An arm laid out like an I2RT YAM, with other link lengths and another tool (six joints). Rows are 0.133 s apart.
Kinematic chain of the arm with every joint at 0, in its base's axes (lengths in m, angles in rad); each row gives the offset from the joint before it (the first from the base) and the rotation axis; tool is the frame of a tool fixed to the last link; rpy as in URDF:
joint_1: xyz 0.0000 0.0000 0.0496 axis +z
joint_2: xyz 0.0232 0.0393 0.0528 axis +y
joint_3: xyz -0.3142 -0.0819 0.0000 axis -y
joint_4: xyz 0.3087 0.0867 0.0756 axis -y
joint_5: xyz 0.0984 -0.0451 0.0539 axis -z
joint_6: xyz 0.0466 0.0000 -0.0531 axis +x
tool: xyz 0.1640 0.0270 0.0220 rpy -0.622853 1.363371 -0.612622
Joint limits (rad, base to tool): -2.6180..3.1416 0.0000..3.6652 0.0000..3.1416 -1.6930..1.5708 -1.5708..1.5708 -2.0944..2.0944
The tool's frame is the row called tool.
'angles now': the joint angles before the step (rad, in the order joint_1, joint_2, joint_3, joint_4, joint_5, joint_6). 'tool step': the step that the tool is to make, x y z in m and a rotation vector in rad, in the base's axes. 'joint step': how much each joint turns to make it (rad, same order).
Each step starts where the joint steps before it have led.
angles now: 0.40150, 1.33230, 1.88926, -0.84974, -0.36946, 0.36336
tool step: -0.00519, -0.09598, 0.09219, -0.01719, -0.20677, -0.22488
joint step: -0.19227, 0.00151, 0.23877, -0.07056, 0.04882, -0.07401
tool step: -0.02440, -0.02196, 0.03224, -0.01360, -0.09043, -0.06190
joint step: -0.02554, -0.03087, 0.05308, -0.00650, 0.03893, -0.02899
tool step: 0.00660, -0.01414, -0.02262, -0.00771, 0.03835, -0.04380
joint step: -0.03588, -0.04348, -0.09154, 0.00876, 0.00799, -0.00076
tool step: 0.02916, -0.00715, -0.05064, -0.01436, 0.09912, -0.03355
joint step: -0.02289, -0.01489, -0.13011, 0.01527, 0.01068, 0.00075
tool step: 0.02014, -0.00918, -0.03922, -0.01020, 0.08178, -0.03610
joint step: -0.01985, 0.00039, -0.07667, -0.00457, 0.01600, 0.00305
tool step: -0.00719, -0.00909, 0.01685, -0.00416, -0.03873, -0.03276
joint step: -0.00723, -0.01030, 0.02592, 0.00153, 0.02674, -0.00152
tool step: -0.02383, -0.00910, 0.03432, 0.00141, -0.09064, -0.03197
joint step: -0.00078, -0.04121, 0.02443, 0.02441, 0.03202, -0.00153
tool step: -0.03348, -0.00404, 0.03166, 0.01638, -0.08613, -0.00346
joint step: 0.00000, -0.05456, 0.01294, 0.02138, 0.00267, 0.00840
